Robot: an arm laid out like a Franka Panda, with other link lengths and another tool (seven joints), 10 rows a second.
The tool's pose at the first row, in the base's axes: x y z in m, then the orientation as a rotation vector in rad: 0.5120, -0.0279, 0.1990, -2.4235, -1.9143, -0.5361
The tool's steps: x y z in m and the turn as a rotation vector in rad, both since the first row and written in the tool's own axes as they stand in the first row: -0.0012, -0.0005, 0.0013, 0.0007, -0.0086, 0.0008; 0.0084, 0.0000, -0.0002, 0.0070, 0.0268, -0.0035; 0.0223, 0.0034, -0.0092, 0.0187, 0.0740, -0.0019; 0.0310, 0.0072, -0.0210, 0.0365, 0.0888, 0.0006; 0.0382, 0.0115, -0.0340, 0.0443, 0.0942, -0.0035; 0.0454, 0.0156, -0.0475, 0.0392, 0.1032, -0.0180; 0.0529, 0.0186, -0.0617, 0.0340, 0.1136, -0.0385
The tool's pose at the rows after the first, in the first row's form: 0.5116, -0.0286, 0.1974, -2.4301, -1.9163, -0.5258; 0.5136, -0.0200, 0.2014, -2.3966, -1.9073, -0.5581; 0.5172, -0.0097, 0.2143, -2.3558, -1.8845, -0.5963; 0.5194, -0.0050, 0.2286, -2.3365, -1.8719, -0.5927; 0.5215, -0.0021, 0.2436, -2.3246, -1.8735, -0.5902; 0.5233, 0.0008, 0.2591, -2.3090, -1.8893, -0.6056; 0.5239, 0.0040, 0.2751, -2.2872, -1.9120, -0.6228
